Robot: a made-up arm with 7 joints. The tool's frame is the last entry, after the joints. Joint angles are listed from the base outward.
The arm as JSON. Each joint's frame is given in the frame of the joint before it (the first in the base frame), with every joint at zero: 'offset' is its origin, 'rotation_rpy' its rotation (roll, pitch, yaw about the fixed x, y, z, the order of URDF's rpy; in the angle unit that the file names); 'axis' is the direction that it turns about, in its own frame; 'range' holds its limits. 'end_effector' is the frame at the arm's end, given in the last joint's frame.
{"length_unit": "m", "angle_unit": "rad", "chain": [
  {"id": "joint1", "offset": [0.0, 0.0, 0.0], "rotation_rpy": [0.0, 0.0, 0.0], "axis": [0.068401, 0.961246, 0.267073], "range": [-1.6, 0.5]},
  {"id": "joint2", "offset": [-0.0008, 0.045, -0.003], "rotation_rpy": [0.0, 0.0, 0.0], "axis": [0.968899, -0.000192, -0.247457], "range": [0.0, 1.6]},
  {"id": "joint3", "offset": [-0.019, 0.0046, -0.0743], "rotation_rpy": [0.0, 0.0, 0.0], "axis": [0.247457, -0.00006, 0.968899], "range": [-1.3, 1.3]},
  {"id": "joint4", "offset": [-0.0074, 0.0, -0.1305], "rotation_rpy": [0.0, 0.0, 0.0], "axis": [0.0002, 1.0, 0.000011], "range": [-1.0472, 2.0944]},
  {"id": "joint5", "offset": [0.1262, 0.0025, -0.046], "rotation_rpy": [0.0, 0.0, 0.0], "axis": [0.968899, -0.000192, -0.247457], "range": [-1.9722, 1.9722]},
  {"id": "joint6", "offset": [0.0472, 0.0, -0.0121], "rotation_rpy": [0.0, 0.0, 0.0], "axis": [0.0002, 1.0, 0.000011], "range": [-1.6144, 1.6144]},
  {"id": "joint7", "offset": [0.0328, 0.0, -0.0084], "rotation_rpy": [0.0, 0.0, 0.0], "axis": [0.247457, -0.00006, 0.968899], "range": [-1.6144, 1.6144]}
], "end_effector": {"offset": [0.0, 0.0, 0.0], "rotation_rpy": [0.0, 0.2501, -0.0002]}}
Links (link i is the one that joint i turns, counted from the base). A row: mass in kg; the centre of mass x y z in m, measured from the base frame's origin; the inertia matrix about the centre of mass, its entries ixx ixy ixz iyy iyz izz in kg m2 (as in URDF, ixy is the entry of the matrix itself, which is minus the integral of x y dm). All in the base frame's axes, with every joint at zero. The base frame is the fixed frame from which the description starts. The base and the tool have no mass.
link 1: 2.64; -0.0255 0.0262 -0.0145; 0.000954 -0.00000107 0 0.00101 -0.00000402 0.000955
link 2: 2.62; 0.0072 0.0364 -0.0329; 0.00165 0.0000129 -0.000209 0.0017 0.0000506 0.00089
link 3: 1.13; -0.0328 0.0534 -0.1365; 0.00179 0 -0.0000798 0.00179 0 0.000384
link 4: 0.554; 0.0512 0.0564 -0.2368; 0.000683 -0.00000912 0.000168 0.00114 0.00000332 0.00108
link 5: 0.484; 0.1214 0.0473 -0.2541; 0.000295 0 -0.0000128 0.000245 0 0.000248
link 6: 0.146; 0.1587 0.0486 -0.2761; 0.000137 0 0 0.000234 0 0.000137
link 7: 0.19; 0.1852 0.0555 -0.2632; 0.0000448 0 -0.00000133 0.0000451 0 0.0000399
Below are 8 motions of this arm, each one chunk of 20 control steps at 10 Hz.
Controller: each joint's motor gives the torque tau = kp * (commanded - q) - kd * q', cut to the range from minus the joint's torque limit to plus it. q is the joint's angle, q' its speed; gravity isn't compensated. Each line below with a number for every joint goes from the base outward.
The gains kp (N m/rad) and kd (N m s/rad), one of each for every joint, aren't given. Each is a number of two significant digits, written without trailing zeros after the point. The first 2 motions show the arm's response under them.
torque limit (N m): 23 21 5.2 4.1 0.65 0.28 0.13
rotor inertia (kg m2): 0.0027 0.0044 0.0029 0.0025 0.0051 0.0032 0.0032
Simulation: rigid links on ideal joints. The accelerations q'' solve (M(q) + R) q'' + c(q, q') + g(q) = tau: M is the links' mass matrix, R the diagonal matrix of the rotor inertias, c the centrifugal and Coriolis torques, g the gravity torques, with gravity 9.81 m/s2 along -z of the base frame. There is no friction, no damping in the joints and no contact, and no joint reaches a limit. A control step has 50 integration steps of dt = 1/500 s. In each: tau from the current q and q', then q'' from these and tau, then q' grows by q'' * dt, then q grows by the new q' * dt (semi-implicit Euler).
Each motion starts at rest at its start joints. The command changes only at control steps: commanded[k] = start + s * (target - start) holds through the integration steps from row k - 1 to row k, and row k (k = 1, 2, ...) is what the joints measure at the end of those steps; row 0 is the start. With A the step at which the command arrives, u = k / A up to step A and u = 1 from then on. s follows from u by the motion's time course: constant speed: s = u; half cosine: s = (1 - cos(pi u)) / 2; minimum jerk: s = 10 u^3 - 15 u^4 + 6 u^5; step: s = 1 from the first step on.
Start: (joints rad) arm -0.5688 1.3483 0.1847 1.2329 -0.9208 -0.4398 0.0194
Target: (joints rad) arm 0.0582 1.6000 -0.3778 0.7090 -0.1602 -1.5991 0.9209
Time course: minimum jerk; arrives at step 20
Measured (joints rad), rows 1 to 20:
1: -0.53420 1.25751 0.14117 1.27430 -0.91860 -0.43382 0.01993
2: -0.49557 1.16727 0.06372 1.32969 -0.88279 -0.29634 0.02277
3: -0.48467 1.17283 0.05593 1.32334 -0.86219 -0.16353 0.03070
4: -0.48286 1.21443 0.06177 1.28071 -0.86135 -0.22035 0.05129
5: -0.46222 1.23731 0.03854 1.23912 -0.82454 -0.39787 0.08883
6: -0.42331 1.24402 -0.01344 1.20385 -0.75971 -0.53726 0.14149
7: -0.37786 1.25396 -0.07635 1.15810 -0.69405 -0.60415 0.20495
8: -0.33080 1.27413 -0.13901 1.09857 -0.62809 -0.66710 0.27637
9: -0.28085 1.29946 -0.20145 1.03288 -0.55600 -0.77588 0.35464
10: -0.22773 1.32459 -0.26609 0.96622 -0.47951 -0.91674 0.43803
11: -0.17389 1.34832 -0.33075 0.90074 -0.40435 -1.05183 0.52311
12: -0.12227 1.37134 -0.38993 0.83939 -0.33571 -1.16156 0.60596
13: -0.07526 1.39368 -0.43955 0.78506 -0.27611 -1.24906 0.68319
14: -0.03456 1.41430 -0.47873 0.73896 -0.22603 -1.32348 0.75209
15: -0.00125 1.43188 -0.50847 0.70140 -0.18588 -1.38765 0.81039
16: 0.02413 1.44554 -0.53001 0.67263 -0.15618 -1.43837 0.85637
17: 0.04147 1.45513 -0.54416 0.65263 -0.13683 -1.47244 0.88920
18: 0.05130 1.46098 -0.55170 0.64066 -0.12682 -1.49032 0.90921
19: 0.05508 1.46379 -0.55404 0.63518 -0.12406 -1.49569 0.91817
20: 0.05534 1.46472 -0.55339 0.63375 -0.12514 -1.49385 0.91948
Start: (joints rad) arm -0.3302 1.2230 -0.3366 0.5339 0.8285 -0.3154 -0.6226
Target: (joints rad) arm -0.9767 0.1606 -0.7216 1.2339 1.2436 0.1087 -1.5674
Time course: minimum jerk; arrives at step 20
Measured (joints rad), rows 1 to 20:
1: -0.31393 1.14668 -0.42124 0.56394 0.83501 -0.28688 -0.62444
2: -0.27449 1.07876 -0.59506 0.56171 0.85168 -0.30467 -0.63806
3: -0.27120 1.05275 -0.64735 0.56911 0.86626 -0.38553 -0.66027
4: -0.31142 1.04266 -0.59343 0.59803 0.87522 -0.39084 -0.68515
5: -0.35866 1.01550 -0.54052 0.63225 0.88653 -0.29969 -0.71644
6: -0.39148 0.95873 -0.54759 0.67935 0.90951 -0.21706 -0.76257
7: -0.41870 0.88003 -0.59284 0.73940 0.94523 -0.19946 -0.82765
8: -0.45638 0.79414 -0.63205 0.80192 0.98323 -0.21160 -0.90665
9: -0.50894 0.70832 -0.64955 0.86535 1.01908 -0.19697 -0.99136
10: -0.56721 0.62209 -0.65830 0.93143 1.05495 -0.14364 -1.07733
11: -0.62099 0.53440 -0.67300 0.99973 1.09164 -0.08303 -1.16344
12: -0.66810 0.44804 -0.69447 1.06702 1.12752 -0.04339 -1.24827
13: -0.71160 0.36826 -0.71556 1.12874 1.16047 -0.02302 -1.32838
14: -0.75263 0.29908 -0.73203 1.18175 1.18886 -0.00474 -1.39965
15: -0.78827 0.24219 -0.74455 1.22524 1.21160 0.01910 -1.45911
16: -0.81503 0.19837 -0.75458 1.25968 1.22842 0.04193 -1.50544
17: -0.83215 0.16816 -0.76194 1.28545 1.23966 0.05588 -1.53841
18: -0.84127 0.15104 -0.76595 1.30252 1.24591 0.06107 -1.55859
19: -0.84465 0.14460 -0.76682 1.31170 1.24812 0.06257 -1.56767
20: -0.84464 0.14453 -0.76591 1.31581 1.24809 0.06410 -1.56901
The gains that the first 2 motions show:
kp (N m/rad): 35 42 7 9.1 2 0.53 0.47
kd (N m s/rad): 1.5 2.2 0.4 0.5 0.059 0.031 0.038
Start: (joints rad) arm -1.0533 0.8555 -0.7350 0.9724 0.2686 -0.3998 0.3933
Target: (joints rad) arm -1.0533 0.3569 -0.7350 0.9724 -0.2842 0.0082 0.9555
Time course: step
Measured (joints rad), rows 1 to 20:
1: -0.97383 0.47656 -0.64327 1.13032 -0.23731 -0.07740 0.59952
2: -0.84231 0.23186 -0.96456 1.00106 -0.47998 0.30876 0.90754
3: -0.84359 0.24163 -1.02155 0.97233 -0.21392 0.29350 1.02201
4: -0.91041 0.32789 -0.86338 1.06253 -0.21361 0.09313 0.99751
5: -0.93643 0.36501 -0.76874 1.09368 -0.31802 0.03573 0.94953
6: -0.91507 0.34018 -0.79936 1.07976 -0.28977 0.08709 0.93220
7: -0.89154 0.31445 -0.85348 1.06459 -0.24982 0.13605 0.93664
8: -0.89130 0.31497 -0.86141 1.06384 -0.26667 0.13760 0.94398
9: -0.90370 0.32581 -0.83973 1.06919 -0.27835 0.11918 0.94664
10: -0.90966 0.32982 -0.82725 1.06999 -0.27233 0.10776 0.94614
11: -0.90609 0.32659 -0.83204 1.06842 -0.26999 0.10791 0.94527
12: -0.90126 0.32371 -0.83978 1.06839 -0.27103 0.11424 0.94490
13: -0.90068 0.32412 -0.84080 1.06951 -0.27086 0.11943 0.94484
14: -0.90285 0.32552 -0.83760 1.06977 -0.27112 0.11946 0.94487
15: -0.90428 0.32581 -0.83573 1.06897 -0.27170 0.11603 0.94493
16: -0.90393 0.32526 -0.83644 1.06839 -0.27142 0.11349 0.94501
17: -0.90302 0.32492 -0.83765 1.06865 -0.27097 0.11394 0.94505
18: -0.90270 0.32508 -0.83785 1.06917 -0.27105 0.11590 0.94504
19: -0.90297 0.32531 -0.83736 1.06931 -0.27129 0.11693 0.94499
20: -0.90329 0.32532 -0.83704 1.06907 -0.27132 0.11638 0.94496

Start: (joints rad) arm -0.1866 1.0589 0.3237 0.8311 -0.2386 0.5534 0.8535
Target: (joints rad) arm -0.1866 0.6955 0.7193 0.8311 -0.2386 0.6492 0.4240
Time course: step
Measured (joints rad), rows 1 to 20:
1: -0.21660 0.71425 0.68409 0.83328 -0.23169 0.53046 0.67341
2: -0.16358 0.53382 0.55390 1.04447 -0.24732 0.66816 0.41290
3: -0.13786 0.52194 0.57317 1.07813 -0.22705 0.89245 0.31528
4: -0.16372 0.59106 0.64761 0.99354 -0.23075 0.87189 0.34858
5: -0.19895 0.62258 0.65886 0.91772 -0.24035 0.67740 0.40334
6: -0.20084 0.61075 0.63163 0.91830 -0.23698 0.57597 0.42464
7: -0.18139 0.59116 0.61930 0.96021 -0.23055 0.64705 0.41792
8: -0.16869 0.58536 0.62800 0.98502 -0.23217 0.75670 0.40586
9: -0.17260 0.59075 0.63652 0.97794 -0.23533 0.77895 0.40109
10: -0.18243 0.59648 0.63520 0.96009 -0.23567 0.72686 0.40292
11: -0.18575 0.59768 0.63089 0.95273 -0.23484 0.68262 0.40603
12: -0.18219 0.59574 0.63007 0.95806 -0.23403 0.68600 0.40728
13: -0.17831 0.59376 0.63180 0.96542 -0.23389 0.71345 0.40672
14: -0.17798 0.59339 0.63288 0.96704 -0.23435 0.72823 0.40577
15: -0.17992 0.59423 0.63250 0.96399 -0.23473 0.72175 0.40541
16: -0.18124 0.59504 0.63183 0.96119 -0.23466 0.70950 0.40565
17: -0.18097 0.59511 0.63171 0.96115 -0.23440 0.70564 0.40600
18: -0.18010 0.59468 0.63198 0.96267 -0.23431 0.71011 0.40610
19: -0.17972 0.59436 0.63215 0.96363 -0.23439 0.71501 0.40598
20: -0.17996 0.59440 0.63212 0.96339 -0.23449 0.71554 0.40584

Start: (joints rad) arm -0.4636 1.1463 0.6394 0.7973 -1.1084 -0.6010 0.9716
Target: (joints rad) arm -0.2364 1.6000 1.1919 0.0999 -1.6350 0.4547 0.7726
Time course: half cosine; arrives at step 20
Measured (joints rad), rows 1 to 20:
1: -0.43410 1.06728 0.59599 0.86183 -1.11412 -0.59919 0.97107
2: -0.39499 0.98854 0.50245 0.97118 -1.13311 -0.48745 0.97329
3: -0.38086 0.98772 0.50538 0.97745 -1.14710 -0.31970 0.97157
4: -0.39017 1.03669 0.55899 0.90881 -1.16663 -0.25939 0.96082
5: -0.39229 1.08075 0.60354 0.83425 -1.19391 -0.30274 0.94710
6: -0.37753 1.10556 0.63252 0.79356 -1.22741 -0.32485 0.93611
7: -0.35812 1.12388 0.65550 0.76709 -1.26728 -0.25701 0.92626
8: -0.34200 1.14976 0.68236 0.72602 -1.30626 -0.13417 0.91373
9: -0.32850 1.18515 0.71743 0.66682 -1.34260 -0.02158 0.89784
10: -0.31468 1.22409 0.75861 0.60090 -1.38127 0.05598 0.88099
11: -0.29973 1.26168 0.80104 0.53700 -1.42220 0.11683 0.86528
12: -0.28453 1.29696 0.84113 0.47625 -1.46148 0.18470 0.85094
13: -0.27003 1.33071 0.87817 0.41693 -1.49751 0.26436 0.83725
14: -0.25674 1.36298 0.91295 0.35894 -1.53043 0.34542 0.82396
15: -0.24495 1.39280 0.94572 0.30437 -1.55992 0.41694 0.81156
16: -0.23489 1.41886 0.97558 0.25593 -1.58517 0.47494 0.80073
17: -0.22675 1.44014 1.00094 0.21575 -1.60538 0.52054 0.79191
18: -0.22073 1.45596 1.02035 0.18525 -1.61991 0.55511 0.78528
19: -0.21697 1.46592 1.03283 0.16538 -1.62827 0.57814 0.78089
20: -0.21560 1.46976 1.03791 0.15684 -1.63021 0.58794 0.77885

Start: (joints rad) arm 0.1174 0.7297 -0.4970 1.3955 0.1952 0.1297 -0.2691
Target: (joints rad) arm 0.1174 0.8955 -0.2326 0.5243 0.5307 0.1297 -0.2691
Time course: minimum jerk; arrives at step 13
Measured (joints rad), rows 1 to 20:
1: 0.08258 0.67283 -0.51810 1.36304 0.19779 0.14418 -0.27356
2: 0.04901 0.62669 -0.54390 1.26040 0.20332 0.08349 -0.28220
3: 0.04173 0.63668 -0.53510 1.20734 0.22348 -0.00320 -0.28587
4: 0.06083 0.67019 -0.50633 1.18009 0.26023 0.01576 -0.28405
5: 0.07923 0.69629 -0.48149 1.12119 0.30498 0.10647 -0.28222
6: 0.08035 0.71380 -0.46133 1.01467 0.35126 0.15317 -0.28285
7: 0.07271 0.73229 -0.43960 0.88788 0.39861 0.12551 -0.28408
8: 0.07133 0.75470 -0.41594 0.77481 0.44607 0.08554 -0.28425
9: 0.07851 0.77670 -0.39561 0.68966 0.48739 0.08503 -0.28392
10: 0.08617 0.79315 -0.38231 0.62834 0.51663 0.11279 -0.28417
11: 0.08891 0.80262 -0.37536 0.58589 0.53241 0.13144 -0.28485
12: 0.08863 0.80658 -0.37291 0.56357 0.53773 0.12808 -0.28525
13: 0.08927 0.80727 -0.37391 0.55947 0.53767 0.11827 -0.28532
14: 0.09165 0.80705 -0.37646 0.56227 0.53759 0.11748 -0.28555
15: 0.09293 0.80685 -0.37794 0.56418 0.53814 0.12328 -0.28597
16: 0.09227 0.80691 -0.37737 0.56360 0.53782 0.12653 -0.28616
17: 0.09125 0.80713 -0.37608 0.56238 0.53737 0.12497 -0.28601
18: 0.09109 0.80725 -0.37564 0.56212 0.53753 0.12258 -0.28576
19: 0.09156 0.80716 -0.37616 0.56262 0.53778 0.12230 -0.28570
20: 0.09189 0.80703 -0.37673 0.56300 0.53777 0.12336 -0.28581

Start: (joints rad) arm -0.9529 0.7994 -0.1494 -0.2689 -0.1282 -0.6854 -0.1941
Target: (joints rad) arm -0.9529 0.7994 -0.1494 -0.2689 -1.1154 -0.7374 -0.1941
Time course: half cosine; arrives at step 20
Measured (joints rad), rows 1 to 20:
1: -0.85556 0.76184 -0.21701 -0.22795 -0.12583 -0.71291 -0.19309
2: -0.79616 0.73754 -0.40236 -0.12115 -0.10682 -0.69680 -0.19272
3: -0.78968 0.73119 -0.48710 -0.10991 -0.11548 -0.60434 -0.19887
4: -0.80965 0.73668 -0.44909 -0.13743 -0.18364 -0.56593 -0.20420
5: -0.82695 0.74485 -0.37598 -0.15453 -0.25973 -0.60282 -0.20163
6: -0.82794 0.74814 -0.34278 -0.15952 -0.31936 -0.66046 -0.19503
7: -0.82189 0.74534 -0.35763 -0.15608 -0.37981 -0.68711 -0.19113
8: -0.81710 0.74181 -0.38441 -0.15131 -0.45083 -0.67126 -0.19116
9: -0.81595 0.74092 -0.39536 -0.14890 -0.53011 -0.64036 -0.19221
10: -0.81747 0.74187 -0.38996 -0.14876 -0.61317 -0.62461 -0.19192
11: -0.81917 0.74282 -0.38072 -0.15004 -0.69526 -0.63119 -0.19023
12: -0.81962 0.74294 -0.37646 -0.15122 -0.77326 -0.64754 -0.18825
13: -0.81908 0.74249 -0.37754 -0.15128 -0.84646 -0.65885 -0.18671
14: -0.81842 0.74203 -0.38011 -0.15053 -0.91420 -0.66073 -0.18561
15: -0.81813 0.74183 -0.38133 -0.14980 -0.97463 -0.65837 -0.18472
16: -0.81818 0.74181 -0.38096 -0.14952 -1.02578 -0.65817 -0.18391
17: -0.81831 0.74183 -0.38004 -0.14955 -1.06629 -0.66186 -0.18320
18: -0.81834 0.74181 -0.37945 -0.14961 -1.09522 -0.66700 -0.18264
19: -0.81828 0.74176 -0.37938 -0.14957 -1.11190 -0.67060 -0.18224
20: -0.81821 0.74171 -0.37957 -0.14948 -1.11586 -0.67157 -0.18202

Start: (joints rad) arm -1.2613 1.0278 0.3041 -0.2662 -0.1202 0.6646 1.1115
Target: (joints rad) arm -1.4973 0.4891 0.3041 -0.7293 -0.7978 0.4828 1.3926
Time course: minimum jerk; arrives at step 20
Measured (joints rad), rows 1 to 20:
1: -1.14991 0.98222 0.30122 -0.28547 -0.11975 0.66159 1.11723
2: -1.11406 0.94857 0.18210 -0.21384 -0.12772 0.73065 1.12729
3: -1.11293 0.93272 0.10527 -0.20248 -0.14615 0.81971 1.13009
4: -1.12413 0.92160 0.10877 -0.23215 -0.17090 0.83126 1.13372
5: -1.14327 0.90616 0.15183 -0.26825 -0.19952 0.77856 1.14397
6: -1.16112 0.88064 0.19060 -0.30676 -0.23828 0.72213 1.16093
7: -1.17689 0.84472 0.20619 -0.34648 -0.28939 0.69455 1.18236
8: -1.19316 0.80187 0.20582 -0.38806 -0.34780 0.68985 1.20605
9: -1.21179 0.75585 0.20499 -0.43410 -0.40979 0.68708 1.23106
10: -1.23308 0.70904 0.21230 -0.48562 -0.47370 0.67159 1.25724
11: -1.25565 0.66274 0.22677 -0.54061 -0.53714 0.64216 1.28415
12: -1.27758 0.61807 0.24307 -0.59524 -0.59748 0.60668 1.31082
13: -1.29754 0.57646 0.25707 -0.64592 -0.65254 0.57403 1.33589
14: -1.31491 0.53959 0.26782 -0.69037 -0.70031 0.54863 1.35814
15: -1.32933 0.50890 0.27616 -0.72737 -0.73919 0.52999 1.37672
16: -1.34043 0.48526 0.28289 -0.75619 -0.76826 0.51584 1.39119
17: -1.34807 0.46887 0.28815 -0.77651 -0.78747 0.50499 1.40145
18: -1.35246 0.45925 0.29189 -0.78866 -0.79769 0.49773 1.40768
19: -1.35420 0.45513 0.29423 -0.79388 -0.80092 0.49448 1.41045
20: -1.35435 0.45434 0.29555 -0.79453 -0.80040 0.49473 1.41082

